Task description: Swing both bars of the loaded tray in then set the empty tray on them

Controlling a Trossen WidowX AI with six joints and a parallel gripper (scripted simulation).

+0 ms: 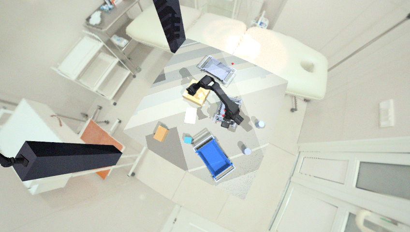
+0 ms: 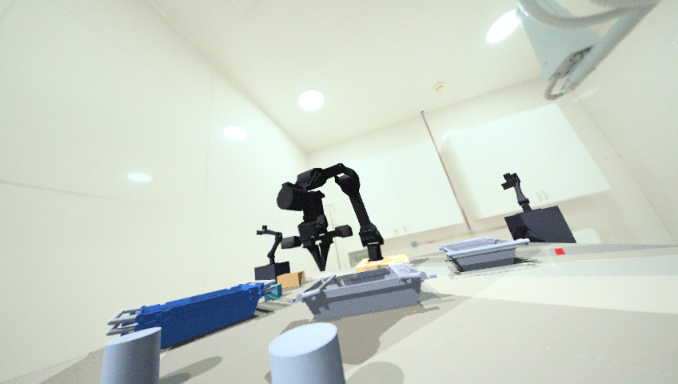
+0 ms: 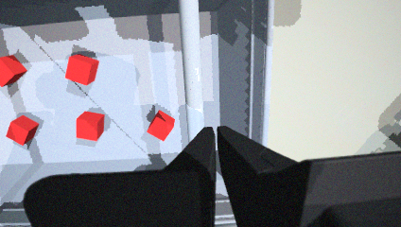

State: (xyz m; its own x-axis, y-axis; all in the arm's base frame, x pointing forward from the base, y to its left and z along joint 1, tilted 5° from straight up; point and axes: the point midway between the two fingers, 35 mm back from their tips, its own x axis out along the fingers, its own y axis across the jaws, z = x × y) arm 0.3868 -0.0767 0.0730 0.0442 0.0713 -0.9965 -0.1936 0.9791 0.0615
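Now: gripper tip 310 mm past the grey tray, 430 mm to the right of it and 40 mm above it. Also, from my gripper tip: tan block 430 mm behind, 400 mm to the right, 60 mm below; cyan block 190 mm behind, 320 mm to the right, 70 mm below; white card 300 mm behind, 110 mm to the right, 90 mm below.
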